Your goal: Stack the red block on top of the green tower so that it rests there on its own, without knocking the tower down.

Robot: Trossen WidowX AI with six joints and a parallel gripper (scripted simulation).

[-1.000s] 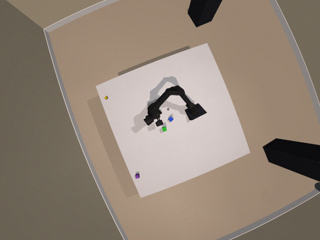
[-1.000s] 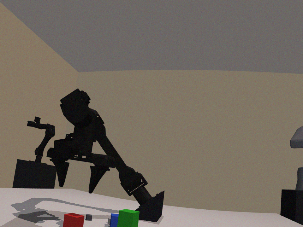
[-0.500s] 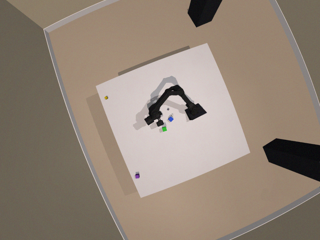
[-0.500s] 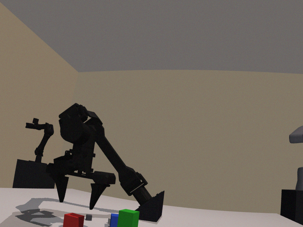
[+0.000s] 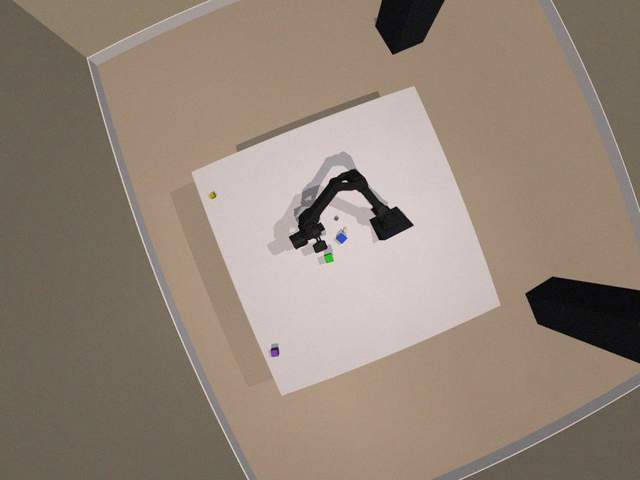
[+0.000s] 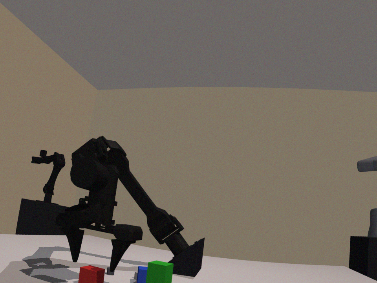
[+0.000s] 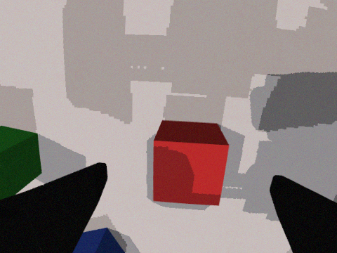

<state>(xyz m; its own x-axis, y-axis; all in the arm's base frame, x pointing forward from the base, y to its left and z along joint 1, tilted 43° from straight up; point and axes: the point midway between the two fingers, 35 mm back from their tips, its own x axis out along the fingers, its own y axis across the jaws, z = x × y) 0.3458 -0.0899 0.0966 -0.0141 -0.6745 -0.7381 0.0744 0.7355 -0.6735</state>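
Right now my gripper tip is 20 mm above the red block. The rest, counted from my gripper tip: yellow block (420 mm to the right, 390 mm ahead, 30 mm below); then blue block (110 mm behind, 90 mm to the left, 20 mm below); then small grey cube (130 mm behind, 30 mm below, 10 mm to the right).
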